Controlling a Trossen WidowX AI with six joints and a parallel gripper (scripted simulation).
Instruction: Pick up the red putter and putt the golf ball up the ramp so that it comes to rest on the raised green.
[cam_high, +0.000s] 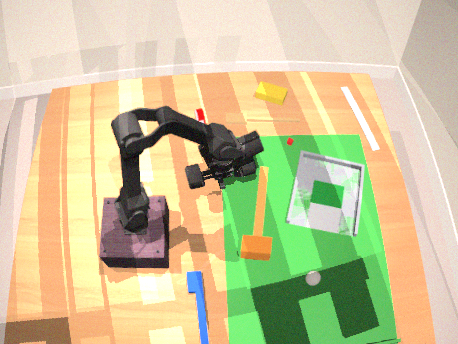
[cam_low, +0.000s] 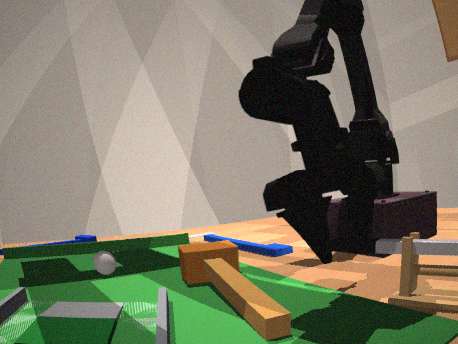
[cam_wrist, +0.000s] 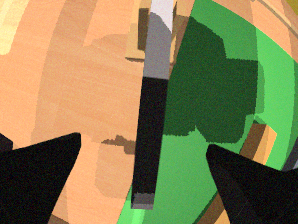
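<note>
My gripper tip is now 11 cm to the right of the red putter, 3 cm past it and 1 cm below it. From my gripper tip the other things lie so: small red cube 23 cm ahead, 15 cm to the left, 4 cm below; wooden rack 13 cm to the left, 3 cm behind, 2 cm below; white golf ball 32 cm to the right, 24 cm ahead, 3 cm below.
</note>
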